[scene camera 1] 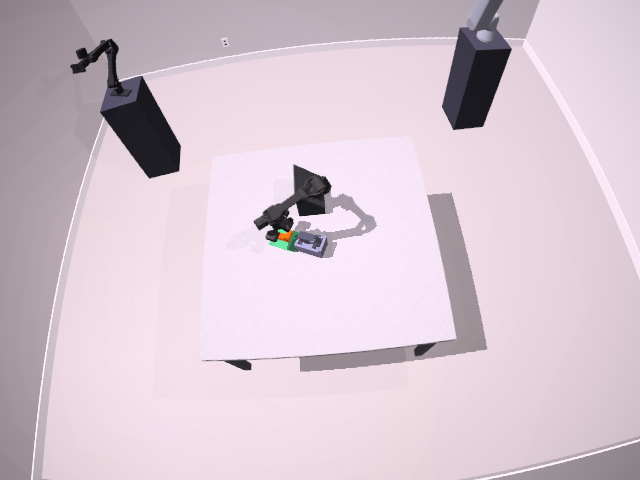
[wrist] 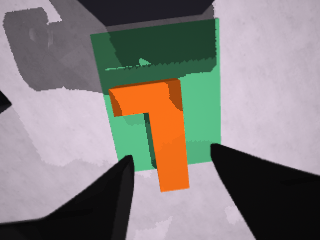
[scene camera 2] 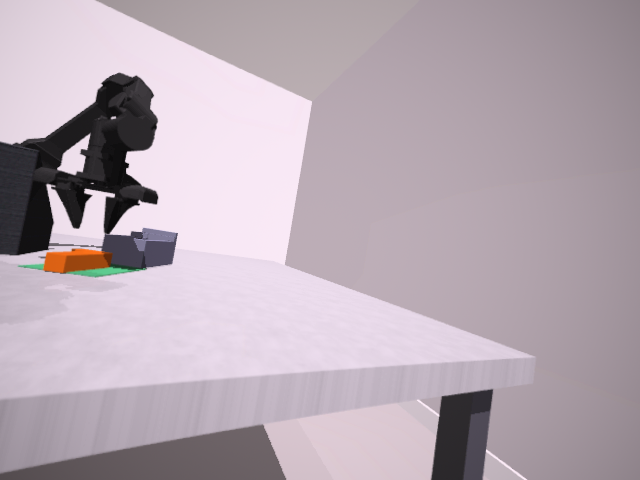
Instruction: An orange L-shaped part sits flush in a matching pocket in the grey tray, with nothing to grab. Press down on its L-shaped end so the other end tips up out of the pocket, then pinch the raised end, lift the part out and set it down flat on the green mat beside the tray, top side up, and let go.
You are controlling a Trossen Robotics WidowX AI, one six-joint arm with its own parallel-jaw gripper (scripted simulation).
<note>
In view: the gripper [scene camera 2: 91,231], an orange L-shaped part [scene camera 2: 80,259] and a green mat [wrist: 189,51].
The orange L-shaped part also shows in the wrist view [wrist: 162,99]. The gripper shows as well in the wrist view [wrist: 172,155].
</note>
